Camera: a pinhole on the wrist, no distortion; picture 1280 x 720 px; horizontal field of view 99.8 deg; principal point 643.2 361.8 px. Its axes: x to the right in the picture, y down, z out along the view. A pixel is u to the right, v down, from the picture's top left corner.
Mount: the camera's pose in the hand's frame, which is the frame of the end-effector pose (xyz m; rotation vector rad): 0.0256 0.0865 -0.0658 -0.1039 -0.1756 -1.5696
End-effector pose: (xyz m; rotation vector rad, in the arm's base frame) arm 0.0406 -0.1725 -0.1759 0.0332 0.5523 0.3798
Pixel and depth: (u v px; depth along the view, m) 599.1 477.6 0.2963
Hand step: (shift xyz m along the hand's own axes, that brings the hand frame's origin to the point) 0.0760 0.1628 0.2241
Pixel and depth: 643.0 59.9 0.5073
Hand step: -0.2811 0.1763 0.4199
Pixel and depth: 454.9 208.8 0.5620
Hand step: -0.1576 0.3792 0.4447
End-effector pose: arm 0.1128 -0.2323 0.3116 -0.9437 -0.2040 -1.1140
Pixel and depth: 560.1 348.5 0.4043
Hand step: -0.0021 0.2194 0.3202
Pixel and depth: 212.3 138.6 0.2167
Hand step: -0.0725 0.2953 0.1125
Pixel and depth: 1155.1 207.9 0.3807
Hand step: -0.1029 -0.2021 0.3675
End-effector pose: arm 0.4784 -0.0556 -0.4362 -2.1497 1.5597 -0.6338
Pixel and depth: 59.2 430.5 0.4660
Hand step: 0.0678 0.6660 0.3058
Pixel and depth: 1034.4 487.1 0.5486
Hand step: 0.1253 -0.2083 0.5498
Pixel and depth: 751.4 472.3 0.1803
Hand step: 0.0541 0.0828 0.1196
